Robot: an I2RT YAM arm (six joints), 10 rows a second.
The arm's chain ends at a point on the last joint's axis. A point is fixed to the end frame.
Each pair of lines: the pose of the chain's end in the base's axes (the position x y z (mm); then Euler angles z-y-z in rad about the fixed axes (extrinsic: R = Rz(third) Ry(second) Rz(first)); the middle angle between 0 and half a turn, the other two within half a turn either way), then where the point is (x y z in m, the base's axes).
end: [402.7, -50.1, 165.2, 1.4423, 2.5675, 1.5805]
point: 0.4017 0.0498 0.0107
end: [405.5, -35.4, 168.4, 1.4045, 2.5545, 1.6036]
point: 0.4022 0.0665 0.0152
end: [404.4, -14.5, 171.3, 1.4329, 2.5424, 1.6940]
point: 0.3916 0.0885 0.0194
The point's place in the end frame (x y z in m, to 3 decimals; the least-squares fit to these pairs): 0.000 0.000 0.184
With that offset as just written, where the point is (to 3 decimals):
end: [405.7, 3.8, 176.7, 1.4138, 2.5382, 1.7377]
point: 0.388 0.107 0.025
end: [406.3, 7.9, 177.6, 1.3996, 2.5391, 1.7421]
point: 0.389 0.111 0.026
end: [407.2, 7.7, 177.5, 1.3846, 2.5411, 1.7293]
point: 0.391 0.110 0.026
